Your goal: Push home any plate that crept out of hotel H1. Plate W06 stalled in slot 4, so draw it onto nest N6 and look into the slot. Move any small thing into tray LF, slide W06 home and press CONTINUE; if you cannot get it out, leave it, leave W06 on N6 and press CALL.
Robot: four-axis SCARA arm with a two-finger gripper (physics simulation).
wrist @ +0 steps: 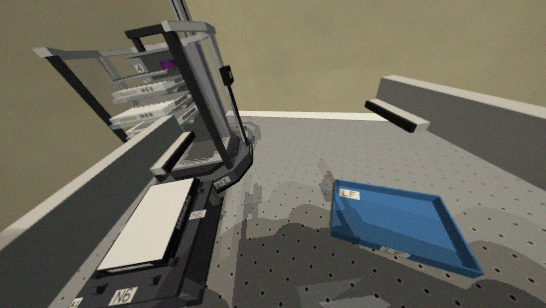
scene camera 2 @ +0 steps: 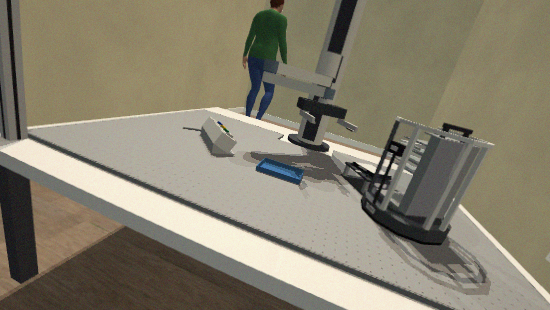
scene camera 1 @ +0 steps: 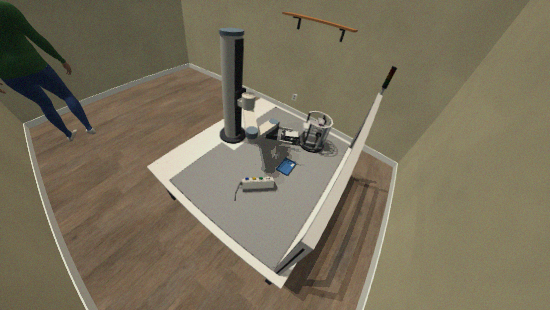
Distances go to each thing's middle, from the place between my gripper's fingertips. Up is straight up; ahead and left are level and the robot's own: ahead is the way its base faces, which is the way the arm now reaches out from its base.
Scene:
Now: the plate [wrist: 150, 237] 18 cm to the left of my hand, 13 cm below it and 8 cm behind it. Round my hand: round plate rack [scene camera 2: 424, 173]: 28 cm to the left, 10 cm ahead, 5 cm below; then blue tray [wrist: 416, 226]: 20 cm below, 13 cm to the right, 7 cm ahead.

